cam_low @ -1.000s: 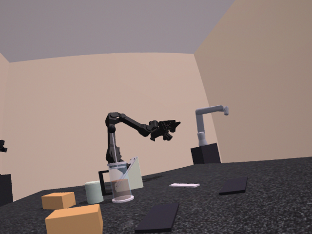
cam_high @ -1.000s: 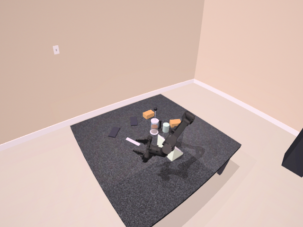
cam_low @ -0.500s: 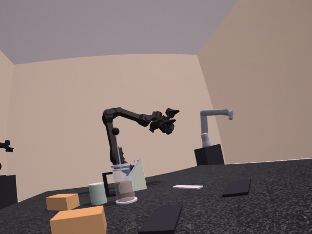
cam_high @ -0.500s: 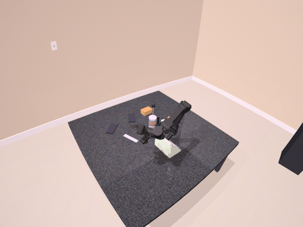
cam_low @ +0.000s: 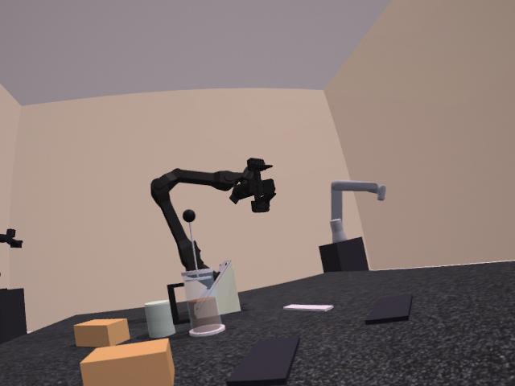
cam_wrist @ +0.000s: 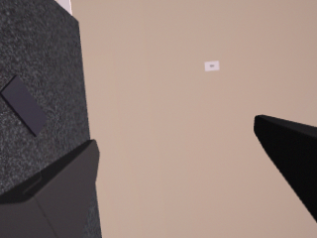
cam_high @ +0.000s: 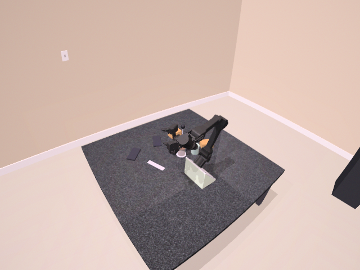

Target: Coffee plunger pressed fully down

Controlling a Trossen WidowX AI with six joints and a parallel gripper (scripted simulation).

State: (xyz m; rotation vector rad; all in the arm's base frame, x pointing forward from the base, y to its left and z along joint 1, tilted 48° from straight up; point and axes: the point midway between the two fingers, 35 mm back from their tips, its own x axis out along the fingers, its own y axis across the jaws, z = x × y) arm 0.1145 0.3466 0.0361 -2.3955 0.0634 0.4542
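My gripper tip is 31 cm to the left of the coffee press, 25 cm above it and 12 cm short of it. The rest, counted from my gripper tip: white strip (38 cm below, 14 cm ahead, 4 cm to the right).
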